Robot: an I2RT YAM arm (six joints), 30 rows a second.
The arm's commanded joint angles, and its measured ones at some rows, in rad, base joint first. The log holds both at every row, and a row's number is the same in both.
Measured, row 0:
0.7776, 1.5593, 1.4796, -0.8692, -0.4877, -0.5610
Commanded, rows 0 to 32:
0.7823, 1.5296, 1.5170, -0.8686, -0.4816, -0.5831
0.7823, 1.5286, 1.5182, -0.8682, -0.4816, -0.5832
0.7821, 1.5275, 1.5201, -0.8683, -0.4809, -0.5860
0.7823, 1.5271, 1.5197, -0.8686, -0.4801, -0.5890
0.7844, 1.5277, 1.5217, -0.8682, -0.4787, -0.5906
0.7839, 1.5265, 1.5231, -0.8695, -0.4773, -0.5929
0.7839, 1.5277, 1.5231, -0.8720, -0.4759, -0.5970
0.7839, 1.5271, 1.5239, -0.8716, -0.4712, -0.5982
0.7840, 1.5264, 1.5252, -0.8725, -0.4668, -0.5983
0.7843, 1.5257, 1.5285, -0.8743, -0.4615, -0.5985
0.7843, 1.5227, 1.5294, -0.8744, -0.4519, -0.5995
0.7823, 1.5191, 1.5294, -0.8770, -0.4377, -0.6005
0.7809, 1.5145, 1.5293, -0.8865, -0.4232, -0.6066
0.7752, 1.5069, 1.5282, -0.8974, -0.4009, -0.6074
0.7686, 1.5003, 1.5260, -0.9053, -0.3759, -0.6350
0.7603, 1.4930, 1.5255, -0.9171, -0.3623, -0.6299
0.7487, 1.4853, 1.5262, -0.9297, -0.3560, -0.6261
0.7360, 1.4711, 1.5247, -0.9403, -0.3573, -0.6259
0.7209, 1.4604, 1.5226, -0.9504, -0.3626, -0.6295
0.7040, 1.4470, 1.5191, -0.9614, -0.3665, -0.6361
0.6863, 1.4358, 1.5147, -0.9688, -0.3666, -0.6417
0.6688, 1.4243, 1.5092, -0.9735, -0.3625, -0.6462
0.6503, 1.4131, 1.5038, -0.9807, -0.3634, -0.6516
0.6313, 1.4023, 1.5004, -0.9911, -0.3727, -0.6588
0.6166, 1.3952, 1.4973, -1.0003, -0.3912, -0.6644
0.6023, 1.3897, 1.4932, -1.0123, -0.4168, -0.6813
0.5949, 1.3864, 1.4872, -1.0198, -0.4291, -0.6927
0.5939, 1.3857, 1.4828, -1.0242, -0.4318, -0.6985
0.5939, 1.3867, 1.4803, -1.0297, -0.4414, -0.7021
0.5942, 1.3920, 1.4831, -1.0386, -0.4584, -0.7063
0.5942, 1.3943, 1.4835, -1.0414, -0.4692, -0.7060
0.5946, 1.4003, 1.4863, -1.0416, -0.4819, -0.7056
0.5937, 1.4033, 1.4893, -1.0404, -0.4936, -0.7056
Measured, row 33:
0.5907, 1.3987, 1.4975, -0.9997, -0.4313, -0.6743
